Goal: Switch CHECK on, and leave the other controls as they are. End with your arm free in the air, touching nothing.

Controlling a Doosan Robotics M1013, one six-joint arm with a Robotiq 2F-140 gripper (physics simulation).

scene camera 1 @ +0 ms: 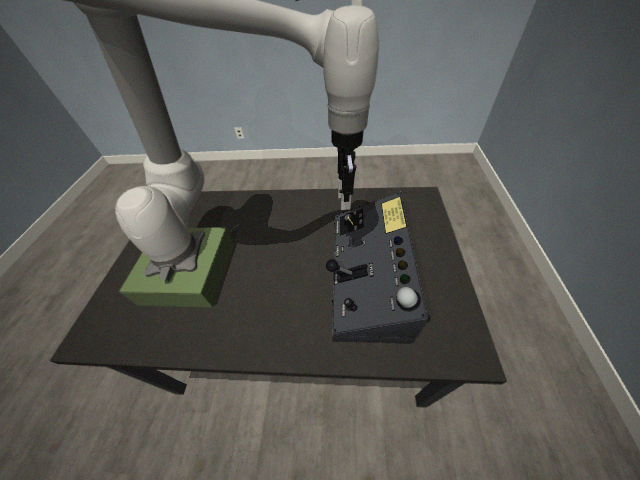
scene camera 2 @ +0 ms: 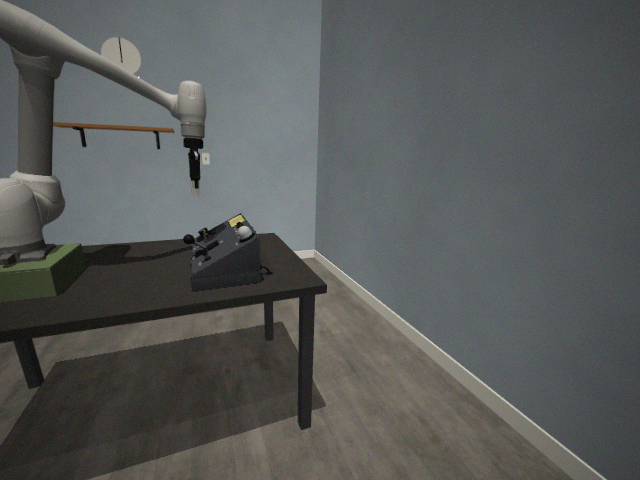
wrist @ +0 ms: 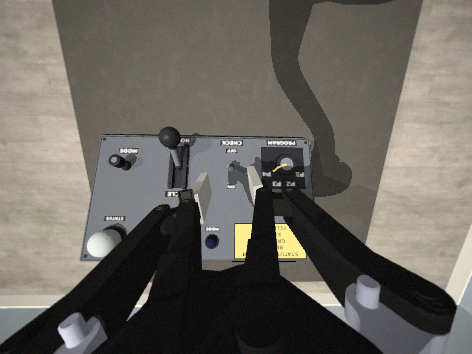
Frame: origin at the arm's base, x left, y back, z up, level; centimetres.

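Seen in the pictures: gripper, fingertip midpoint: [scene camera 1: 344, 202] [scene camera 2: 195, 195] [wrist: 229, 180]; arm's base, link origin: [scene camera 1: 176, 253] [scene camera 2: 19, 256].
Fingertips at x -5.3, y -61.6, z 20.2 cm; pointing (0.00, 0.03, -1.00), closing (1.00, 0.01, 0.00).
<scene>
Pixels of each thing's top centre, then the offset from my fingertips to it. "spot": a spot on its surface instead.
- CHECK switch, surface spot: [wrist: 231, 167] spot: dx +0.0, dy -2.0, dz -16.4 cm
- PROGRAM knob, top centre: [wrist: 287, 168] [scene camera 1: 349, 215] dx +11.8, dy -4.0, dz -17.3 cm
- ball-topped lever, top centre: [wrist: 166, 138] [scene camera 1: 331, 261] [scene camera 2: 188, 234] dx -11.0, dy +5.6, dz -14.1 cm
- MODE switch, top centre: [wrist: 113, 166] [scene camera 1: 352, 301] dx -23.8, dy +1.3, dz -16.7 cm
- white STATUS dome, surface spot: [wrist: 103, 243] [scene camera 1: 402, 288] spot: dx -25.4, dy -11.6, dz -9.7 cm
- yellow card, top centre: [wrist: 271, 245] [scene camera 1: 393, 211] [scene camera 2: 236, 217] dx +6.0, dy -18.6, dz -12.2 cm
The CHECK switch [wrist: 231, 167] is a small light toggle on the sloped grey control panel [scene camera 1: 373, 310] [scene camera 2: 232, 268] [wrist: 145, 200], between its OFF label [wrist: 232, 150] and ON label [wrist: 231, 186]. It is small and partly in shadow; I cannot tell surely which way it leans. My gripper [scene camera 1: 345, 202] [scene camera 2: 195, 191] [wrist: 229, 180] is open partway and empty, its pale fingertips apart. It points down and hangs in the air above the panel's far end, touching nothing. In the wrist view the fingertips show either side of a strip just below the toggle.
Beside CHECK are the PROGRAM knob [scene camera 1: 350, 221] [wrist: 286, 164], pointing at P4, and the ball-topped lever [scene camera 1: 332, 265] [scene camera 2: 188, 239] [wrist: 169, 136]. The MODE switch [scene camera 1: 349, 303] [wrist: 117, 161], white STATUS dome [scene camera 1: 407, 297] [scene camera 2: 244, 232] [wrist: 103, 243] and yellow card [scene camera 1: 393, 214] [wrist: 270, 241] are also on the panel.
</scene>
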